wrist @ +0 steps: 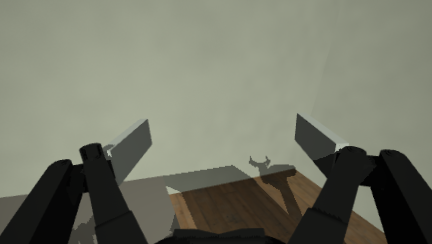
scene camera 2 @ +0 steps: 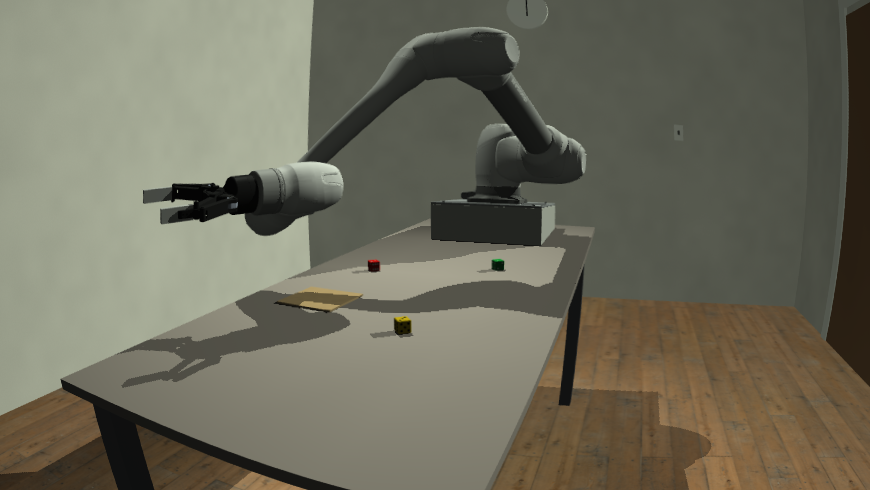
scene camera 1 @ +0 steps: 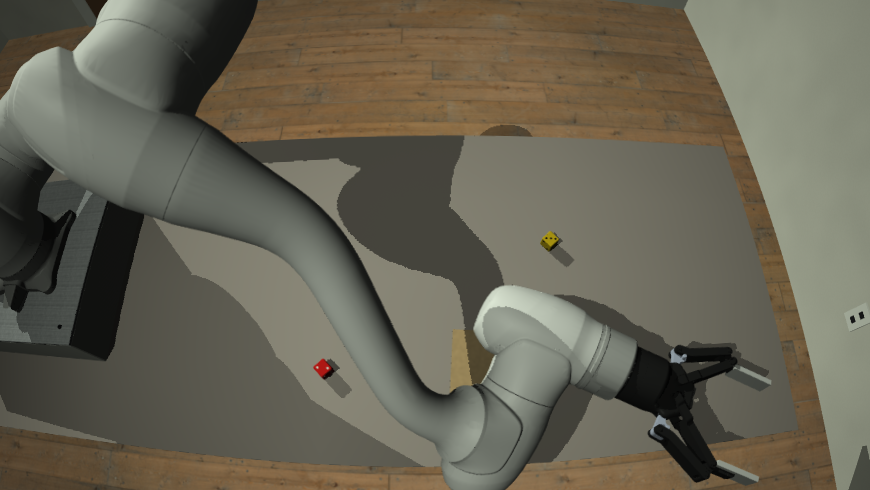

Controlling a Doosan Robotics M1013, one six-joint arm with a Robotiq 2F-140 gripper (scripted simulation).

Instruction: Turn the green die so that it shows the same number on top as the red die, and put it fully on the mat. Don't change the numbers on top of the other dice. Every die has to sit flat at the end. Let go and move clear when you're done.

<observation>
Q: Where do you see a tan mat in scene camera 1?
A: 470, 362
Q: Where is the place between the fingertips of my gripper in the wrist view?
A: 221, 129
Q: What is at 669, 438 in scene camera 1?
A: My gripper.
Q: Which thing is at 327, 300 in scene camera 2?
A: A tan mat.
</observation>
